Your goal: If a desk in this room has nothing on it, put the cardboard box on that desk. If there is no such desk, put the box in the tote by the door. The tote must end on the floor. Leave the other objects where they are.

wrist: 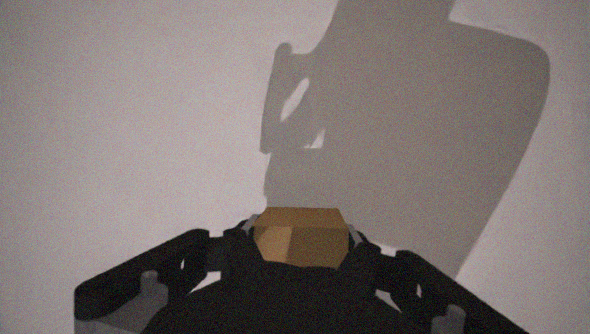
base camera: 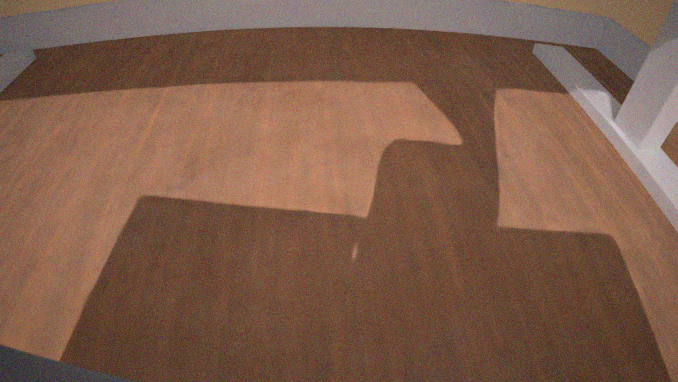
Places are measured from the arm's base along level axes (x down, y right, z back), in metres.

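Pixels of known places: gripper, fingertip midpoint: [wrist: 300, 231].
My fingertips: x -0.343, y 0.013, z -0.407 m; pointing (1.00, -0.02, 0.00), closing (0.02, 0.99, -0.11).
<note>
For each thing: its top centre in the pictures, then the offset to it from my fingertips. "*": a spot on its surface instead. Level surfaces: height alone.
- cardboard box at its top centre: [wrist: 299, 297] dx -0.031, dy +0.006, dz +0.031 m
- wooden floor at its surface level: dx +0.739 m
- pale foot at a spot on its surface: [base camera: 14, 67] * dx +0.719, dy -0.748, dz -0.303 m
The cardboard box [wrist: 315, 248], tan-brown, is between the two fingers in the wrist view, at the lower middle. My gripper [wrist: 300, 231] is shut on it, with a fingertip pad against its left and right sides. The lower part of the box is hidden behind the black gripper body. A pale grey, flat surface [wrist: 125, 125] lies beyond the box; whether the box touches it cannot be told. The tote and the door do not show in either view. The gripper does not show in the base camera view.
In the base camera view, a white leg frame [base camera: 647, 95] stands on the wooden floor [base camera: 250, 140] at the right. Part of another pale foot [base camera: 14, 67] shows at the left edge. A grey skirting [base camera: 320, 14] runs along the wall at the back. Shadows fall across floor and pale surface.
</note>
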